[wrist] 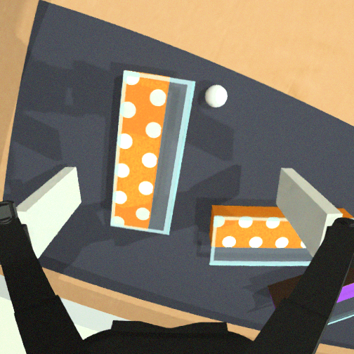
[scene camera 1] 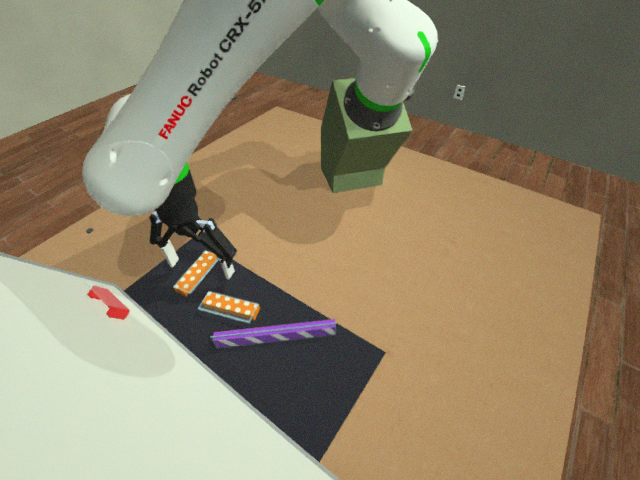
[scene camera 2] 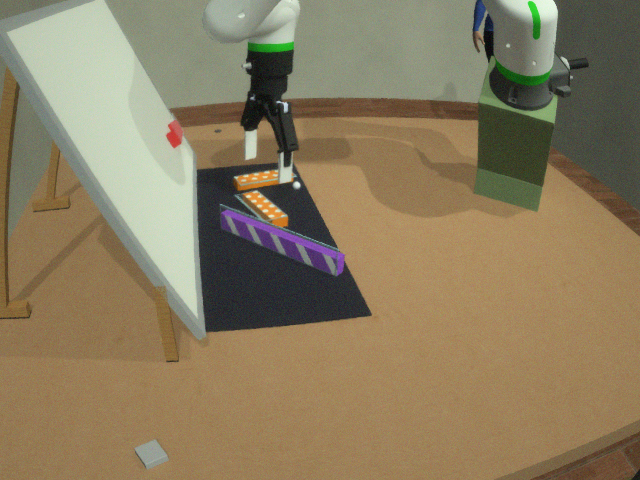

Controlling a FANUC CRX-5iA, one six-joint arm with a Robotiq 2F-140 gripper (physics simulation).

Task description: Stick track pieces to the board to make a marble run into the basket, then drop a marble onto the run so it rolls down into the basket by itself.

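Frame: origin at the arm's base, x ahead, y left, z up, level; millimetres.
Seen in the pictures: gripper, fingertip midpoint: point(scene camera 1: 201, 268) point(scene camera 2: 266, 169); arm's base, origin of the base link: point(scene camera 1: 372, 105) point(scene camera 2: 521, 86).
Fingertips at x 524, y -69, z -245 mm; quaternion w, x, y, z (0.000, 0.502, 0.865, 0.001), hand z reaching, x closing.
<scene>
Offsets run from my fingertips to a thing's top centre. "*": to the spot under its first point. Level surfaces: height alone.
My gripper point(scene camera 1: 200, 270) point(scene camera 2: 267, 167) point(wrist: 177, 185) is open and empty, its fingers low over the dark mat, either side of and above an orange dotted track piece @[* 16 mm ahead, 26 mm right, 26 mm down] point(scene camera 1: 193, 273) point(scene camera 2: 258, 179) point(wrist: 142, 150) with a clear edge. The white marble @[64 mm back, 4 mm right, 31 mm down] point(scene camera 2: 296, 184) point(wrist: 216, 96) lies beside that piece; it is hidden in scene camera 1. A second orange dotted piece @[* 6 mm ahead, 115 mm left, 27 mm down] point(scene camera 1: 230, 305) point(scene camera 2: 264, 207) point(wrist: 250, 232) and a long purple striped piece @[* 11 mm back, 245 mm left, 9 mm down] point(scene camera 1: 273, 333) point(scene camera 2: 279, 242) point(wrist: 345, 294) lie nearby. A red bracket-shaped piece point(scene camera 1: 109, 302) point(scene camera 2: 174, 134) is on the tilted white board @[* 257 mm ahead, 306 mm left, 267 mm up] point(scene camera 1: 77, 413) point(scene camera 2: 103, 103); I cannot tell if it is the basket.
The dark mat @[48 mm down] point(scene camera 1: 310, 392) point(scene camera 2: 268, 299) point(wrist: 260, 145) lies along the board's lower edge. Wooden legs @[134 mm ahead, 526 mm left, 77 mm up] point(scene camera 2: 166, 330) support the board. The robot's green pedestal point(scene camera 1: 361, 155) point(scene camera 2: 511, 149) stands across the table. A small grey square block @[143 mm ahead, 712 mm left, 39 mm down] point(scene camera 2: 151, 453) lies on the table.
</scene>
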